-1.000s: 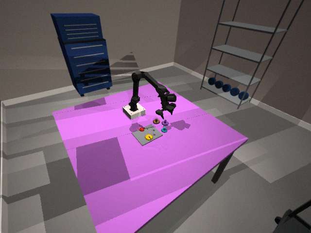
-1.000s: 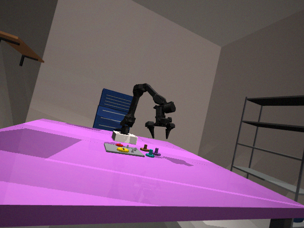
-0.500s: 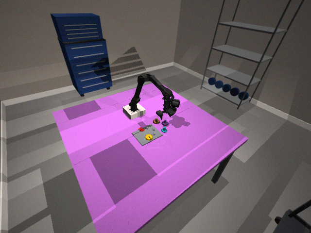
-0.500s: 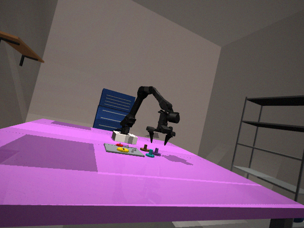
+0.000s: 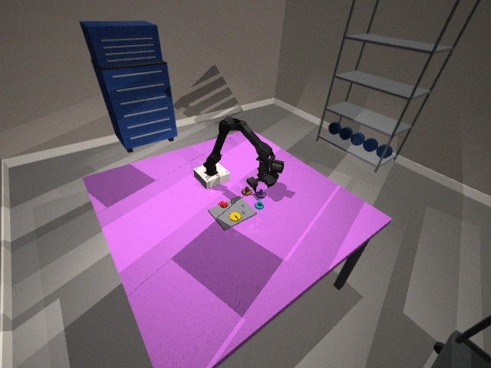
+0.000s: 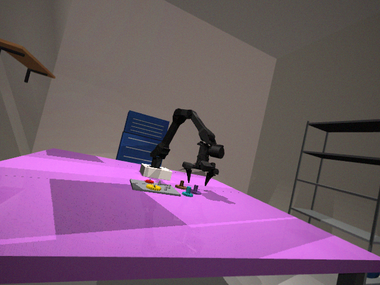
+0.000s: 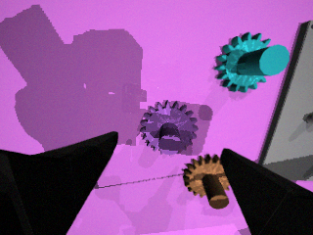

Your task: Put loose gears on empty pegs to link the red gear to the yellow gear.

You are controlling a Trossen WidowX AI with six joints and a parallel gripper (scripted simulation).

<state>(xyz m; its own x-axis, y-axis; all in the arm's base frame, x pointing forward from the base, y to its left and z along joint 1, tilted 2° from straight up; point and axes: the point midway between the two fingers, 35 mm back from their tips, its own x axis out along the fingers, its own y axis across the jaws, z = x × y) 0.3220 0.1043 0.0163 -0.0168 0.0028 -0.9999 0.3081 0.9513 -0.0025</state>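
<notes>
The purple gear is 30 mm below my gripper tip. Round my gripper tip: red gear (90 mm behind, 220 mm to the right, 30 mm below); then brown gear (80 mm behind, 40 mm to the right, 30 mm below); then cyan gear (50 mm ahead, 80 mm to the right, 30 mm below).
</notes>
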